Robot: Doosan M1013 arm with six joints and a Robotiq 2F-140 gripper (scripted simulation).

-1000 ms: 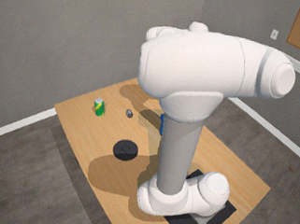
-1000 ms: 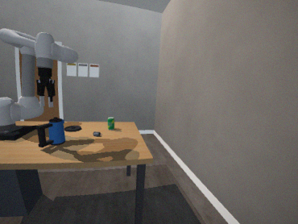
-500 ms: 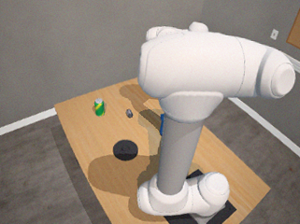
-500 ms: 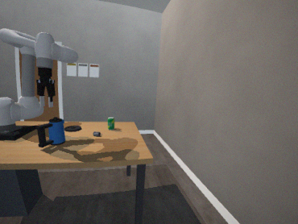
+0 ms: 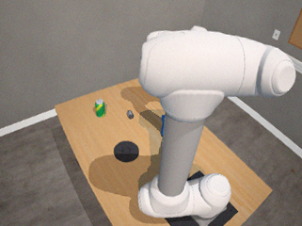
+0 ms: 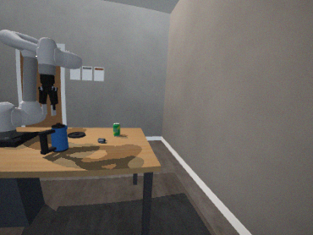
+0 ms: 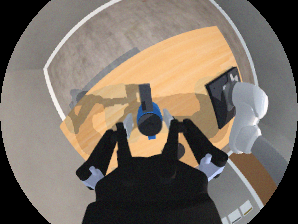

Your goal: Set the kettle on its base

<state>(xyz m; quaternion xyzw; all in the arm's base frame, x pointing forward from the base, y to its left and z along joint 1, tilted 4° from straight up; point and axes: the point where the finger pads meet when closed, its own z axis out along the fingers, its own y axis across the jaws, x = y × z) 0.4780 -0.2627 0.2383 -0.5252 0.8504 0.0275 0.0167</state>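
Right now my hand is 19 cm above the blue kettle, 2 cm to the right of it and 1 cm short of it. Also, from my hand: round black base (36 cm to the left, 27 cm below, 5 cm ahead); green can (42 cm ahead, 34 cm to the left, 22 cm below).
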